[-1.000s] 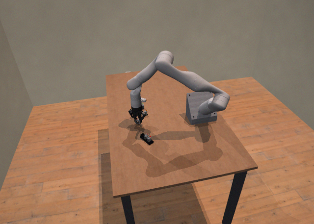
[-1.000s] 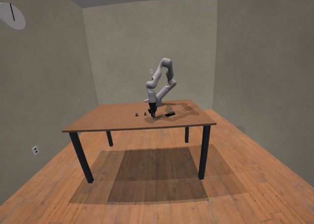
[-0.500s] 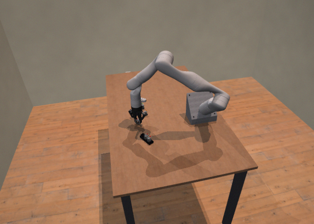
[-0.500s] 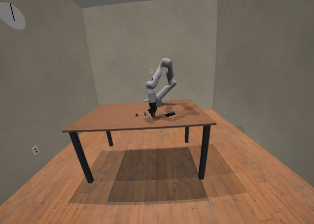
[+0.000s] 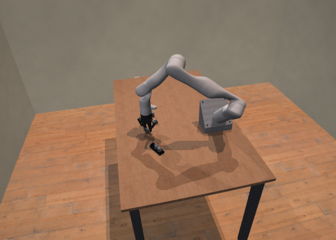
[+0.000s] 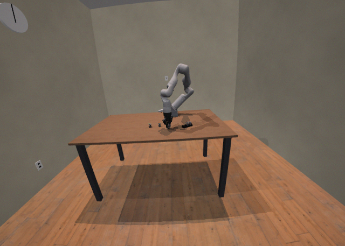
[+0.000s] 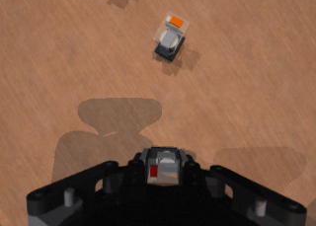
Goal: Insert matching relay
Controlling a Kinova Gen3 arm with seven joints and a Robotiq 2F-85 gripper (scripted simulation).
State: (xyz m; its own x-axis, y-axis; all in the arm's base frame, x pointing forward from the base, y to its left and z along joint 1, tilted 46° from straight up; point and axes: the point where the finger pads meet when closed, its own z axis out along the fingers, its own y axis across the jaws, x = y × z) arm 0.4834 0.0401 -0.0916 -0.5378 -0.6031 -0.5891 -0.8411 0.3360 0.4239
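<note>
The black rack is 40 mm behind my hand, 180 mm to the left of it and 20 mm below it.
</note>
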